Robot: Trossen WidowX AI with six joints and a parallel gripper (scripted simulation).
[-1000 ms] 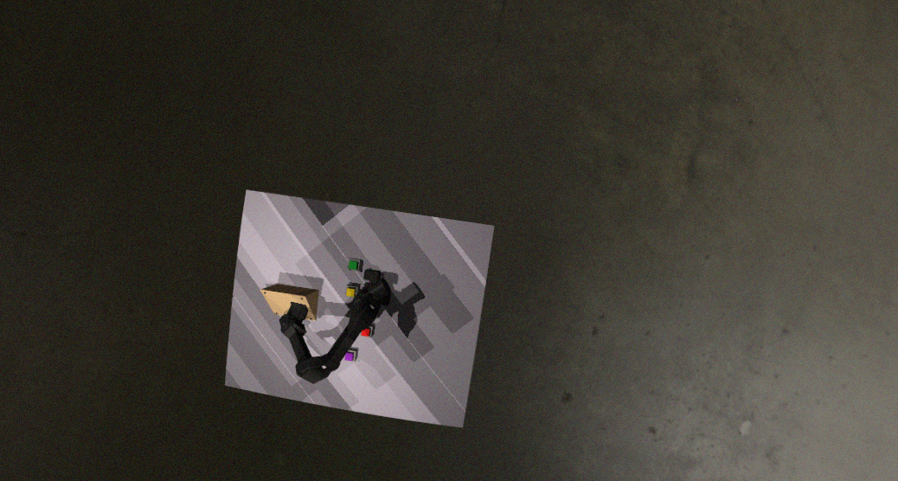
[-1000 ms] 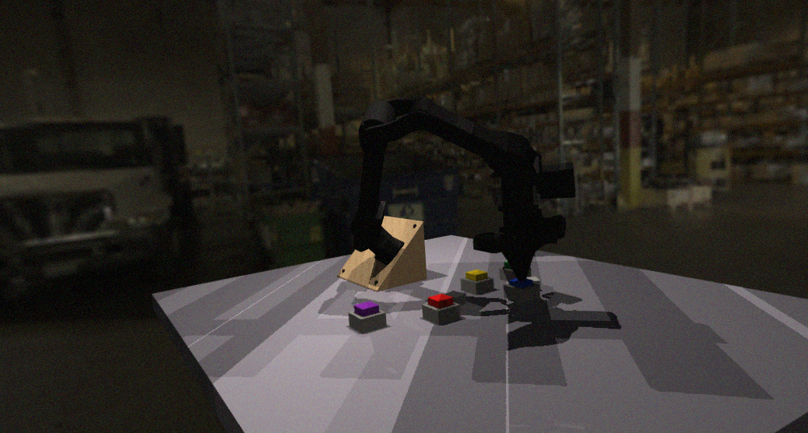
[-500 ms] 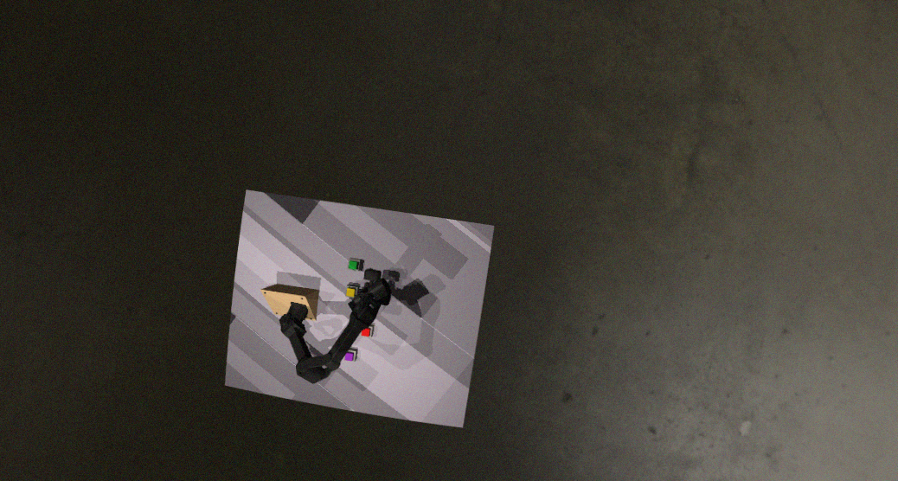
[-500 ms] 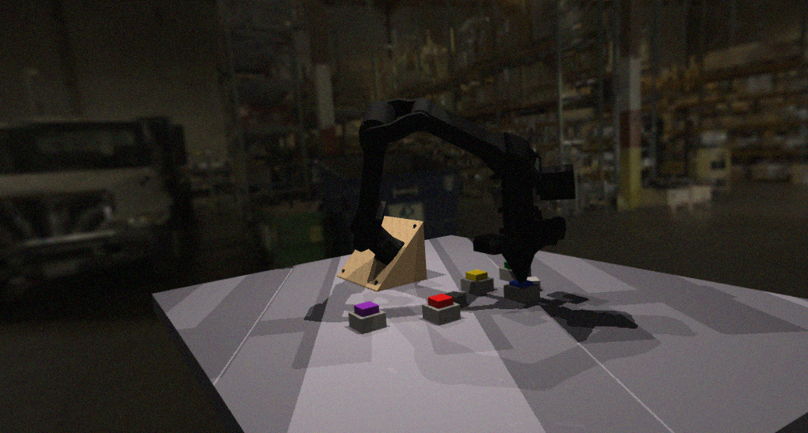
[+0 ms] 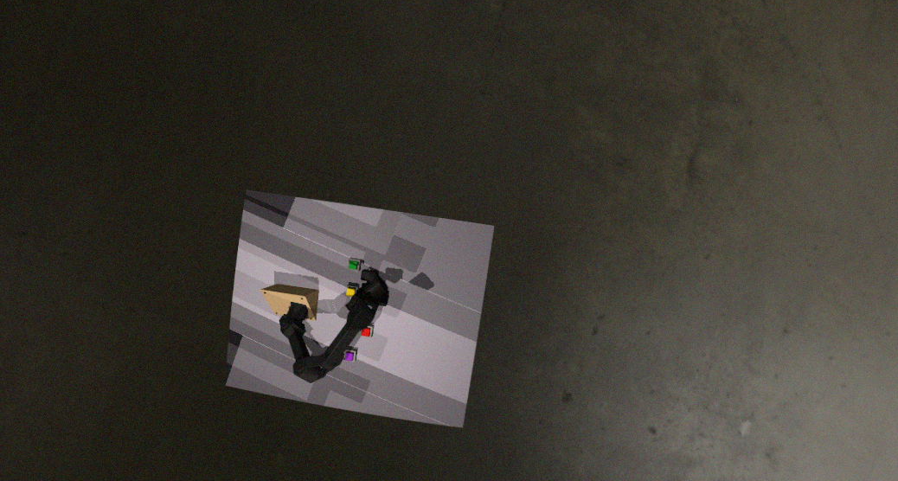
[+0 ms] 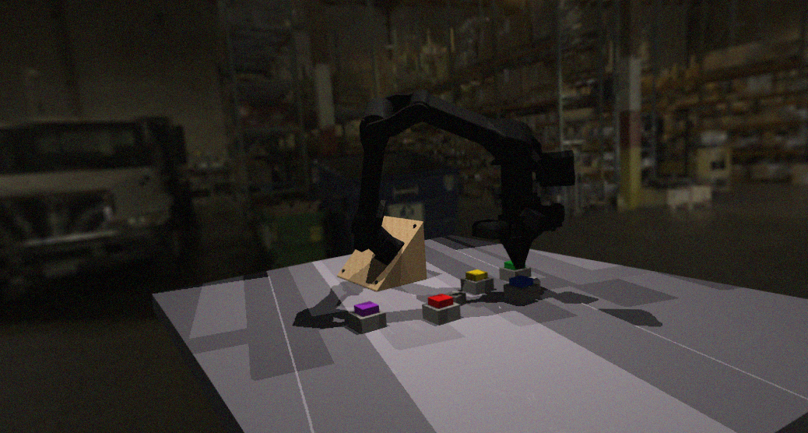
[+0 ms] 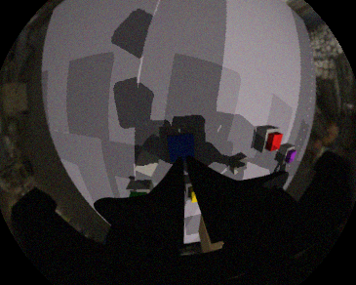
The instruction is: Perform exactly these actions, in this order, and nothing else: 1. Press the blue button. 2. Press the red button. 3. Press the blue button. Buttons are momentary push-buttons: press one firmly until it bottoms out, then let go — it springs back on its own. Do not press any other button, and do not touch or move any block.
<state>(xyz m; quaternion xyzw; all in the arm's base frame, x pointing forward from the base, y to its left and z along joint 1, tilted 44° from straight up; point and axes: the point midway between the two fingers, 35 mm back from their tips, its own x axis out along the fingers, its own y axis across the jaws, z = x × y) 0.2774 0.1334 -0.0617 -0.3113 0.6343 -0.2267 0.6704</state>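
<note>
My gripper tip is 30 mm above the blue button. The rest, counted from my gripper tip: yellow button: 90 mm behind, 30 mm to the right, 30 mm below; green button: 110 mm behind, 80 mm to the left, 30 mm below; white block: 30 mm behind, 60 mm to the left, 50 mm below.
</note>
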